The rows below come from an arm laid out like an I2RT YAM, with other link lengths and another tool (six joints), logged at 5 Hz.
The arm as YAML. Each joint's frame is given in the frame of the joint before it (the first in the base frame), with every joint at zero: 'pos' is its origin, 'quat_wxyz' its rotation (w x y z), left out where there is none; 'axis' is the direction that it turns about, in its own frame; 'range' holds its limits. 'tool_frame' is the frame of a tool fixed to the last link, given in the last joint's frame.
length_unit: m
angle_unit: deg
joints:
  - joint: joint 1
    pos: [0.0, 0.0, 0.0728]
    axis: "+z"
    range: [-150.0, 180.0]
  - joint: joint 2
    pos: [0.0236, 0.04, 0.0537]
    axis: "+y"
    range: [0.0, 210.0]
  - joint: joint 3
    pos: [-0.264, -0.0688, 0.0]
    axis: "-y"
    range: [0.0, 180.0]
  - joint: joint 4
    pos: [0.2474, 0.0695, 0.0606]
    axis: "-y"
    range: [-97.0, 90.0]
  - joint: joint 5
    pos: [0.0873, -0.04, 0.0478]
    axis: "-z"
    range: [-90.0, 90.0]
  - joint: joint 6
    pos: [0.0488, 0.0, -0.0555]
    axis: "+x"
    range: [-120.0, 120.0]
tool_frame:
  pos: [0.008, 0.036, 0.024]
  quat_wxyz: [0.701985, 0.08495, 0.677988, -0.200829]
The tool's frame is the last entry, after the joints.
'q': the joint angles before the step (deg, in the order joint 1, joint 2, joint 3, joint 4, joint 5, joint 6). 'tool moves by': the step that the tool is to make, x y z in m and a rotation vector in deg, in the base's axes. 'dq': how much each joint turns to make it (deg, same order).
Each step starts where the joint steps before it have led.
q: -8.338, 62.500, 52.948, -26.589, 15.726, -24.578
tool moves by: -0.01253, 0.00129, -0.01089, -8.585, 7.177, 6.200
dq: -0.001, -0.721, 0.044, -3.343, 0.874, -11.804
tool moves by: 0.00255, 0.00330, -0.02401, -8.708, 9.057, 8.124
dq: 1.399, 3.825, -0.001, -0.328, 1.333, -12.392
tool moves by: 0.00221, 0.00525, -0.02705, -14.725, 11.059, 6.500
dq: 4.262, 4.546, 0.001, 0.000, 9.486, -13.639
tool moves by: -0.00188, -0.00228, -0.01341, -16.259, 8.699, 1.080
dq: 3.761, 2.732, 0.000, 0.304, 14.078, -10.686
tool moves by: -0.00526, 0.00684, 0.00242, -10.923, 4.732, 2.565
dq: 4.284, -0.021, 0.001, 0.459, 9.222, -8.065
